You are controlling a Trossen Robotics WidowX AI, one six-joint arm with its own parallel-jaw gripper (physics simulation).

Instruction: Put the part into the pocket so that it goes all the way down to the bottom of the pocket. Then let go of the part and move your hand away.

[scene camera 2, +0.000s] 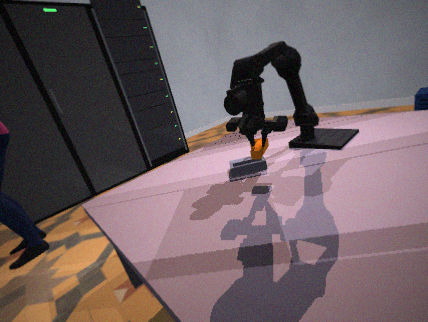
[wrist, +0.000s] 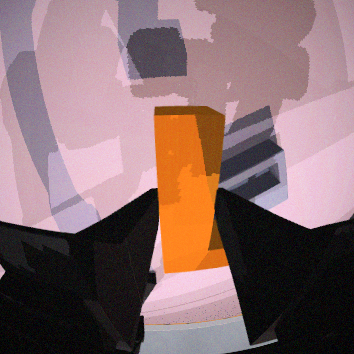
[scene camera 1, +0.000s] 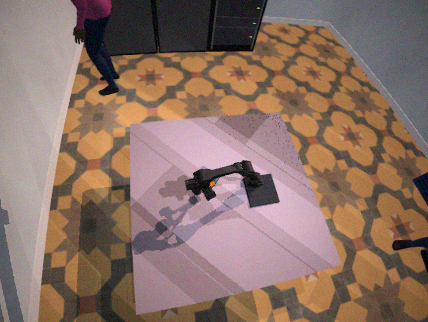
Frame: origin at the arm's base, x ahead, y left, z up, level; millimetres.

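Seen in the pictures: gripper, fingertip midpoint: [scene camera 2: 258, 147] [wrist: 186, 195]; arm's base, link origin: [scene camera 2: 307, 137] [scene camera 1: 254, 183].
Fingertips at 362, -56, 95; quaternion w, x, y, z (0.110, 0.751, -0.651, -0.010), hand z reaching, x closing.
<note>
Pixels of each thing's top centre, then the offset from my fingertips to it, as dx, dy, dz. Level surfaces: height alone.
- orange part, top centre: [wrist: 215, 222] [scene camera 2: 254, 143] [scene camera 1: 205, 183] -10, -17, +11
- grey pocket block, top centre: [wrist: 242, 201] [scene camera 2: 246, 160] -70, -103, -82
- pink table top, surface height: dz -118
The orange part [scene camera 1: 212, 184] [scene camera 2: 259, 149] [wrist: 181, 150] is a long block, held off the table between the black fingers. My gripper [scene camera 2: 258, 144] [wrist: 186, 195] is shut on it. The grey pocket block [scene camera 2: 248, 170] [wrist: 255, 169] sits on the table. In the scene camera 2 view the part's lower end shows just above the block's top edge. In the wrist view the block is to the right of the part, partly hidden behind it and the right finger, and its long slot runs slantwise to the part. The arm mostly hides the block in the scene camera 1 view.
The arm's dark base plate [scene camera 1: 263, 194] [scene camera 2: 330, 139] stands on the pink table top [scene camera 1: 175, 280] [scene camera 2: 165, 210]. Arm shadows fall across the table. Dark cabinets [scene camera 1: 182, 25] [scene camera 2: 60, 100] and a person [scene camera 1: 97, 37] [scene camera 2: 15, 205] are beyond its edge.
</note>
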